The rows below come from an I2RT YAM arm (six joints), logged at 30 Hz.
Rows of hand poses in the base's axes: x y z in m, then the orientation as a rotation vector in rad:
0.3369, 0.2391, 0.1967, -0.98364, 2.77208, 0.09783
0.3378, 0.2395, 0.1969, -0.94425, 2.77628, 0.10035
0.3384, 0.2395, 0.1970, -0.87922, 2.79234, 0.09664
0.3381, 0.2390, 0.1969, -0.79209, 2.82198, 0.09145
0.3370, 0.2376, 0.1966, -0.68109, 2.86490, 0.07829
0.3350, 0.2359, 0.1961, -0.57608, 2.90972, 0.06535
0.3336, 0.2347, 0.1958, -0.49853, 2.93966, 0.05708
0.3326, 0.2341, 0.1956, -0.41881, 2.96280, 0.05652
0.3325, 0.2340, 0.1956, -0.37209, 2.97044, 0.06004
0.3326, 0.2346, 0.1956, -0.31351, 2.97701, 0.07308
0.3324, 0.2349, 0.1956, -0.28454, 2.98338, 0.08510
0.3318, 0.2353, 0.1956, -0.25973, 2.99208, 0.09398
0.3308, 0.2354, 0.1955, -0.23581, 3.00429, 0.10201
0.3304, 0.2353, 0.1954, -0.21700, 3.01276, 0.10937
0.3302, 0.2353, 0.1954, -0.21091, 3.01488, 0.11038
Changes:
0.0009, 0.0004, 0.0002, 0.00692, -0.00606, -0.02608
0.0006, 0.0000, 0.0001, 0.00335, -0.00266, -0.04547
-0.0003, -0.0005, -0.0001, 0.00133, 0.00601, -0.06230
-0.0011, -0.0014, -0.0003, -0.00493, 0.01489, -0.08014
-0.0020, -0.0017, -0.0005, -0.00688, 0.02202, -0.07552
-0.0014, -0.0012, -0.0003, -0.00411, 0.01591, -0.05470
-0.0010, -0.0006, -0.0002, 0.00189, 0.01208, -0.05462
-0.0001, -0.0001, 0.0000, 0.00434, 0.00267, -0.03124
0.0001, 0.0006, 0.0000, 0.01137, 0.00228, -0.03851
-0.0002, 0.0003, 0.0000, 0.00887, 0.00517, -0.01888
-0.0006, 0.0004, 0.0000, 0.00627, 0.00777, -0.01630
-0.0010, 0.0001, -0.0001, 0.00525, 0.01144, -0.01575
-0.0004, -0.0001, -0.0001, 0.00488, 0.00811, -0.01225
-0.0002, 0.0000, 0.0000, 0.00073, 0.00192, -0.00400

